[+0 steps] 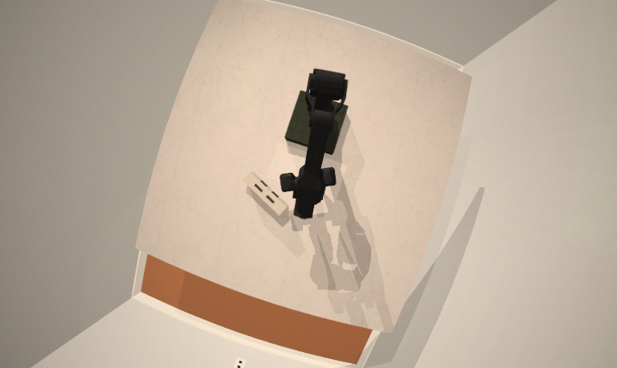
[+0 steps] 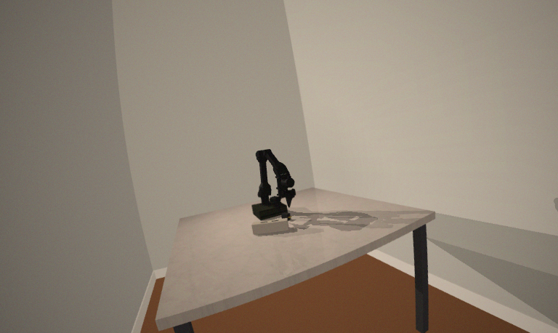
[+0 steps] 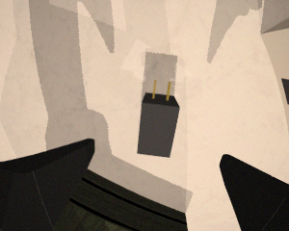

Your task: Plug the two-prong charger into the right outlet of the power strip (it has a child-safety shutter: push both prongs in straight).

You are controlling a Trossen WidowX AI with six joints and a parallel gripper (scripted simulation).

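The two-prong charger lies 2 cm ahead of my gripper tip, 1 cm to the left of it and 5 cm below it.
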